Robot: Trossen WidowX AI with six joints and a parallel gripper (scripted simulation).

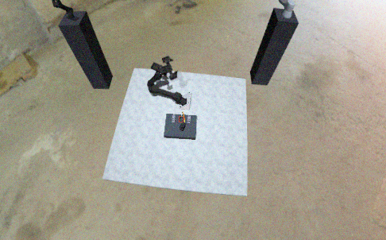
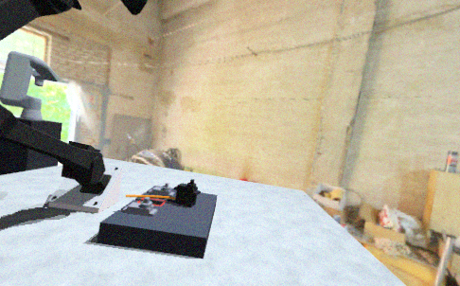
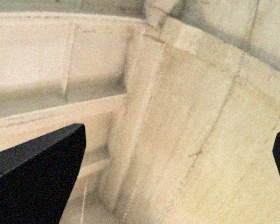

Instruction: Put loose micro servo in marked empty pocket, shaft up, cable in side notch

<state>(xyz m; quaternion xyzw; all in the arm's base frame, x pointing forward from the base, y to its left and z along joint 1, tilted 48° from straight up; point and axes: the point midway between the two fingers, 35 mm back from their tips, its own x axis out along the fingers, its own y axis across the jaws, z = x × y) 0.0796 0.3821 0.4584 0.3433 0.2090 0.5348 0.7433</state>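
Right now the dark grey deck is 22 cm ahead of my gripper tip, 4 cm to the left of it and 66 cm below it.
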